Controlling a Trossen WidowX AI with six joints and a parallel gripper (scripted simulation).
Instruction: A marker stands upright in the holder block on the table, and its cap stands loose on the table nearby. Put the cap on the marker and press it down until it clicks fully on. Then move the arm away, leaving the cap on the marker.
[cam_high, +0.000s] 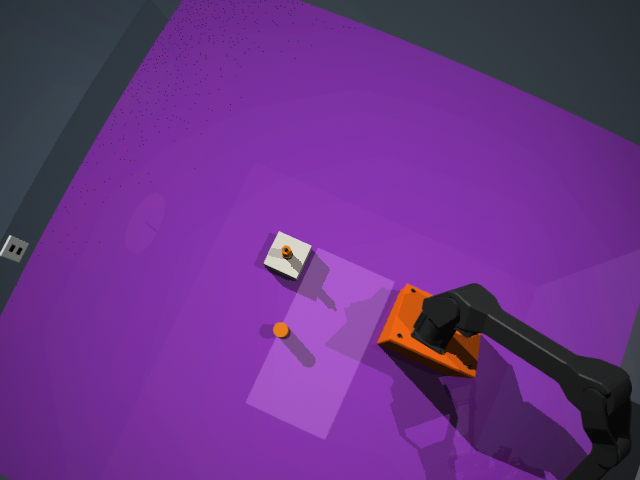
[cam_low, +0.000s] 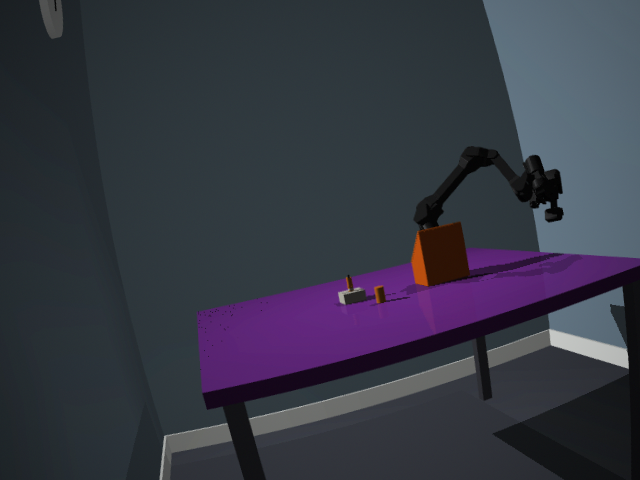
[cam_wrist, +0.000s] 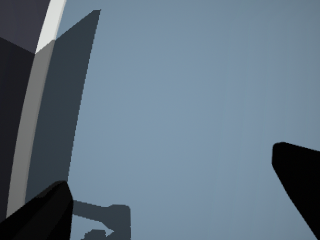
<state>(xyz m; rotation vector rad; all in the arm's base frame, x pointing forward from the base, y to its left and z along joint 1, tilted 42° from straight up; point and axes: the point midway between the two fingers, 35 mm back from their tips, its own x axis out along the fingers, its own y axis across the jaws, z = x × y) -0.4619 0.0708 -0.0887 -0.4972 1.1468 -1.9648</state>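
Right now my gripper tip is 73 cm short of the orange cap, 15 cm above it and 4 cm to the right of it. The rest, counted from my gripper tip: holder block 80 cm ahead, 16 cm below, 9 cm to the right.
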